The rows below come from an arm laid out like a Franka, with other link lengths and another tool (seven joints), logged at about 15 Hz.
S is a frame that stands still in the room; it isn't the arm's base.
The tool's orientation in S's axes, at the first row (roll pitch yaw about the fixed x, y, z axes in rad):
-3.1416, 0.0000, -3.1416
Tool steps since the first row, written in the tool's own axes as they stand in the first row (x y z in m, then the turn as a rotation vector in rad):
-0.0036, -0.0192, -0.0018, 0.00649, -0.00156, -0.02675
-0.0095, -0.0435, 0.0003, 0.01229, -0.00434, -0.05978
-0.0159, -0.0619, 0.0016, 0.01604, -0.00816, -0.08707
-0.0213, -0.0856, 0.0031, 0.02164, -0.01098, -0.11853
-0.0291, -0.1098, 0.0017, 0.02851, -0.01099, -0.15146
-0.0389, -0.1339, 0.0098, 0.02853, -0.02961, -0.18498
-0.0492, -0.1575, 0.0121, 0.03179, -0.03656, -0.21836
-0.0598, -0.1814, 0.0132, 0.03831, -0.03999, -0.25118
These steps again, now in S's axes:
0.0036, -0.0192, 0.0018, -0.00649, -0.00156, 0.02675
0.0095, -0.0435, -0.0003, -0.01229, -0.00434, 0.05978
0.0159, -0.0619, -0.0016, -0.01604, -0.00816, 0.08707
0.0213, -0.0856, -0.0031, -0.02164, -0.01098, 0.11853
0.0291, -0.1098, -0.0017, -0.02851, -0.01099, 0.15146
0.0389, -0.1339, -0.0098, -0.02853, -0.02961, 0.18498
0.0492, -0.1575, -0.0121, -0.03179, -0.03656, 0.21836
0.0598, -0.1814, -0.0132, -0.03831, -0.03999, 0.25118

